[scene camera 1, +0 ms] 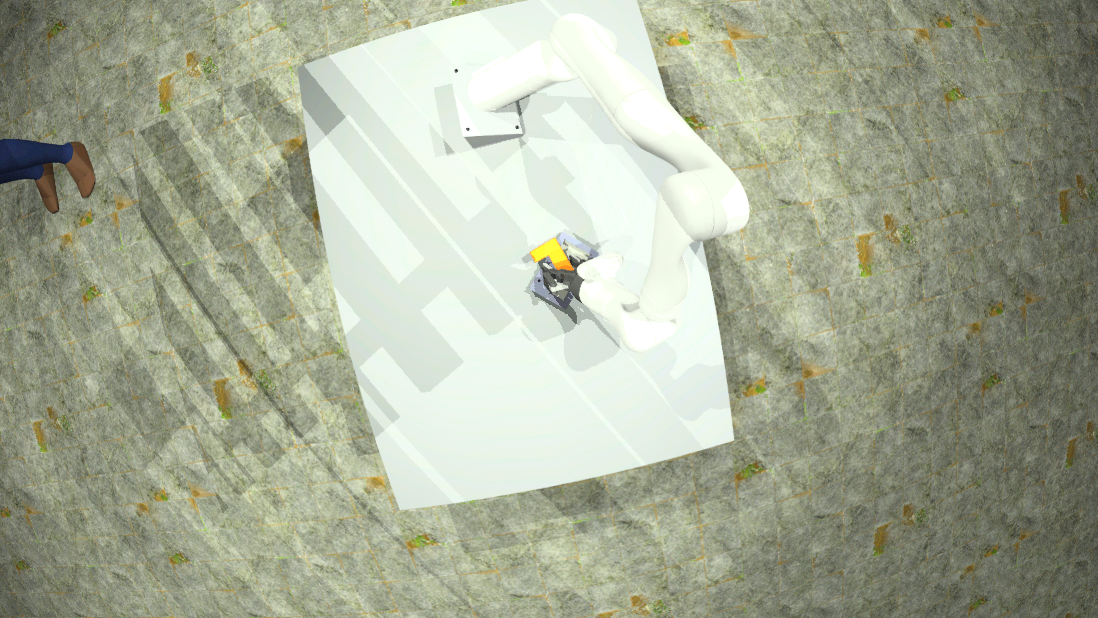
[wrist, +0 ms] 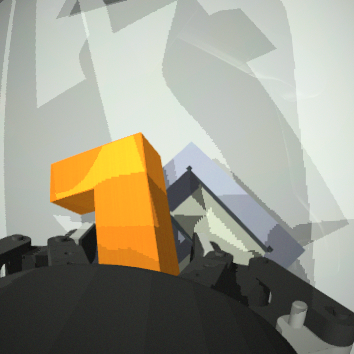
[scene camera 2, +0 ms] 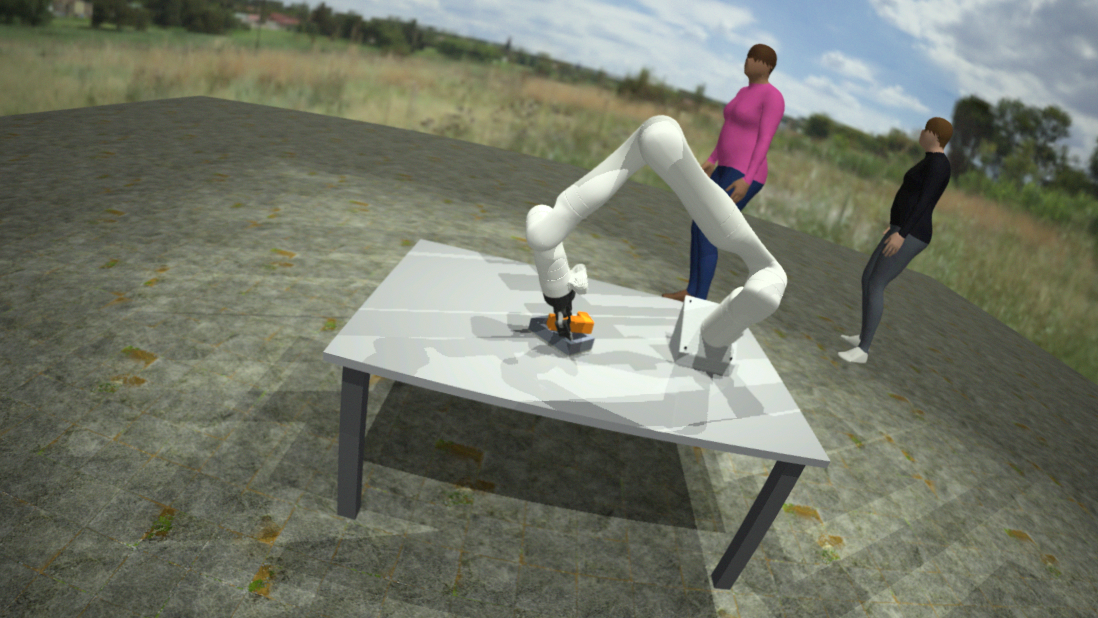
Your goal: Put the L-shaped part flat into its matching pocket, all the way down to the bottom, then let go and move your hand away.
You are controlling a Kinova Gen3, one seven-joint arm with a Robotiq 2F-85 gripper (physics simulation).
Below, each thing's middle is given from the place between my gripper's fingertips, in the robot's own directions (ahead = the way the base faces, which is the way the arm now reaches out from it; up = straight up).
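The grey pocket block (scene camera 1: 570,246) is 1 cm below my gripper, 2 cm ahead of it and 1 cm to the left of it. As for the orange L-shaped part (wrist: 122,181), I find my gripper 2 cm below it and 1 cm to the left of it.
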